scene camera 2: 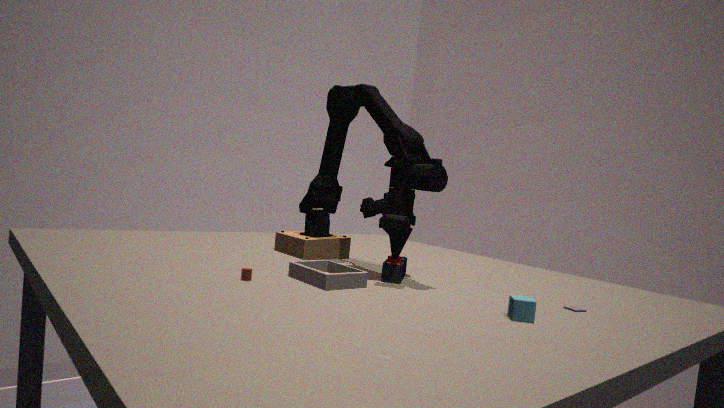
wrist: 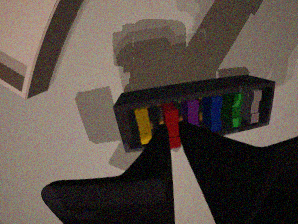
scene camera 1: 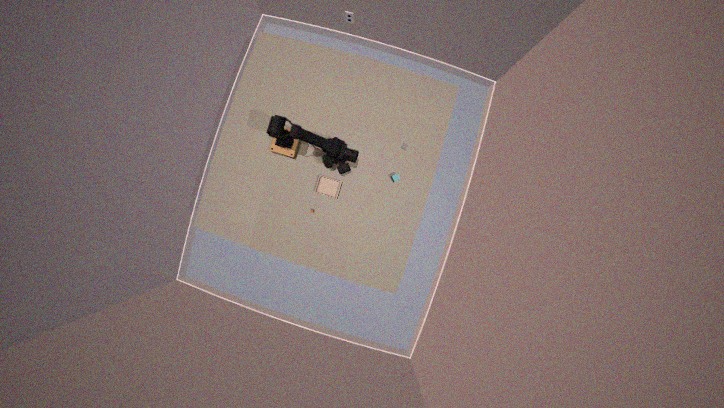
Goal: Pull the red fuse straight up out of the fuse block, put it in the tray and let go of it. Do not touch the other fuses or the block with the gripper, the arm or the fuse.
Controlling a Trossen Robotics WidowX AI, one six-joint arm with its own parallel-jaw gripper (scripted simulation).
I see my gripper (scene camera 2: 394, 259).
My gripper shows as well in the wrist view (wrist: 171, 128).
